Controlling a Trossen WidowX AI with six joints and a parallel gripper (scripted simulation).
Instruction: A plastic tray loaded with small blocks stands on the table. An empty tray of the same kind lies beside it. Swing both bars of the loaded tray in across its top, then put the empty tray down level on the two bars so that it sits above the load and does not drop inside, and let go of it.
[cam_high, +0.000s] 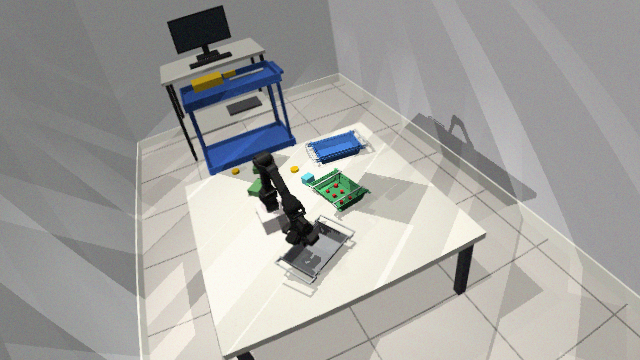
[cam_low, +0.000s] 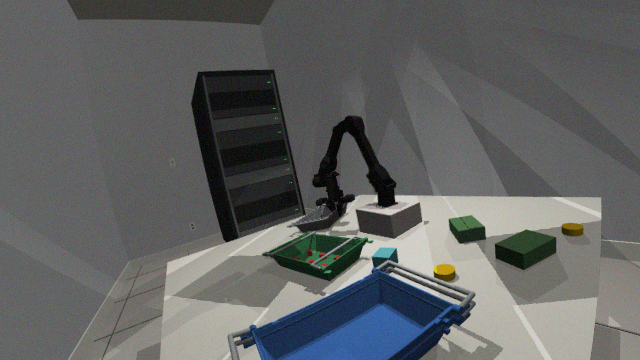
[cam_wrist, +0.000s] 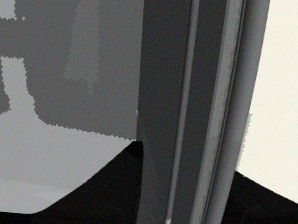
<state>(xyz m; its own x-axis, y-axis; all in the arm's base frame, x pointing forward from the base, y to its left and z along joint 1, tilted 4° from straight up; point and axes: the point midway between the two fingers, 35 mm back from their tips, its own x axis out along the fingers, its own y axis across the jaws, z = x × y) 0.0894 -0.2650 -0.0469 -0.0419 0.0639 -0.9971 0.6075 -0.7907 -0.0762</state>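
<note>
My gripper tip is now 7 cm to the left of the grey tray, 5 cm short of it and 2 cm below it. From my gripper tip the other things lie so: teal cube (51 cm to the left, 15 cm ahead, 1 cm below).
</note>
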